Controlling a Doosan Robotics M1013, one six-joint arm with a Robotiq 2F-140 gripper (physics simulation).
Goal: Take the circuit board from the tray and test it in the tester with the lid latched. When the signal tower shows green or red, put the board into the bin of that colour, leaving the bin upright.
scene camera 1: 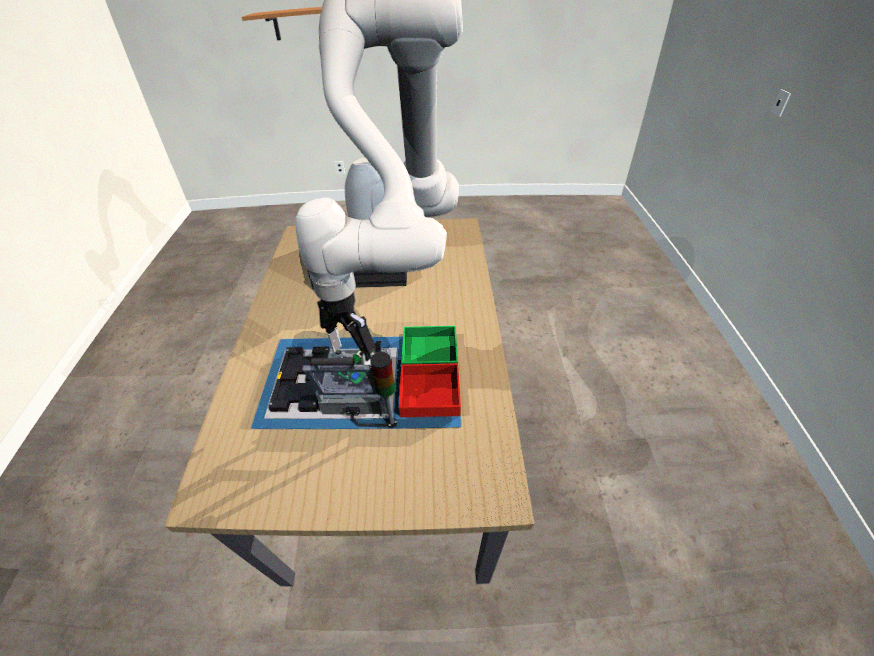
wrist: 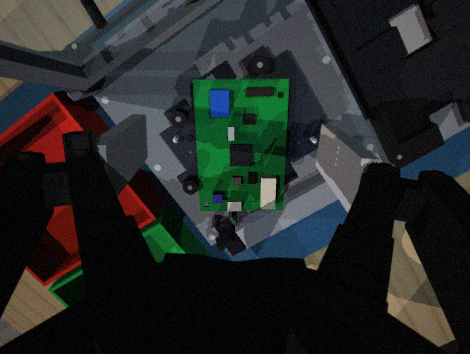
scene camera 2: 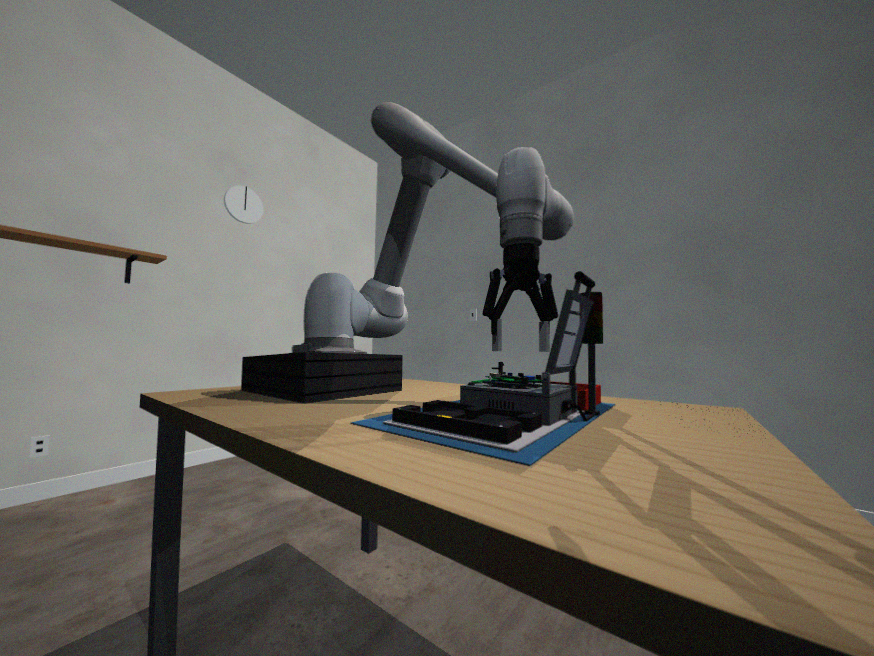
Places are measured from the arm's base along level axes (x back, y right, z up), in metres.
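Pixels of known places: gripper, between the fingertips: (scene camera 1: 352, 357) (wrist: 233, 140) (scene camera 2: 521, 351).
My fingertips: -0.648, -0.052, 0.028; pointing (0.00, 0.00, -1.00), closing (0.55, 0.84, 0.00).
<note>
For each thing: its top centre in the pictures, then the offset to it from my fingertips, as dx, dy, dz. "spot": a spot on its surface instead. Level surfaces: height alone.
- tester's lid, centre of its top: (scene camera 2: 573, 302) (scene camera 1: 338, 365) -0.107, -0.002, +0.095
- signal tower, a spot on its surface: (scene camera 1: 382, 377) (scene camera 2: 602, 309) spot: -0.135, -0.106, +0.092
- green bin, centre of its top: (wrist: 144, 304) (scene camera 1: 429, 343) +0.131, -0.191, -0.084
- red bin, centre of its top: (wrist: 46, 202) (scene camera 1: 429, 384) (scene camera 2: 563, 385) -0.018, -0.198, -0.084
- blue mat, height of its surface: dz -0.129
- wooden table, height of its surface: dz -0.131
The green circuit board (scene camera 2: 518, 382) (wrist: 215, 145) lies on top of the grey tester (scene camera 1: 349, 404) (scene camera 2: 494, 400), turned at an angle to the tester's edges in the wrist view. My gripper (scene camera 1: 352, 347) (scene camera 2: 520, 336) (wrist: 233, 140) is open and empty above the board, with one finger out to each side of it. The tester's lid (scene camera 2: 566, 338) stands raised. The black tray (scene camera 1: 282, 403) (scene camera 2: 458, 423) (wrist: 360, 55) is beside the tester. The signal tower (scene camera 1: 382, 377) (scene camera 2: 596, 317) shows no clearly lit colour. The green bin (scene camera 1: 429, 346) and red bin (scene camera 1: 429, 410) stand upright.
The blue mat (scene camera 1: 264, 416) (scene camera 2: 540, 451) lies under the tester, tray and bins on the wooden table (scene camera 1: 352, 487) (scene camera 2: 705, 480). The raised lid and tower rise close beside the gripper. The arm's black base block (scene camera 2: 338, 377) stands farther back on the table.
</note>
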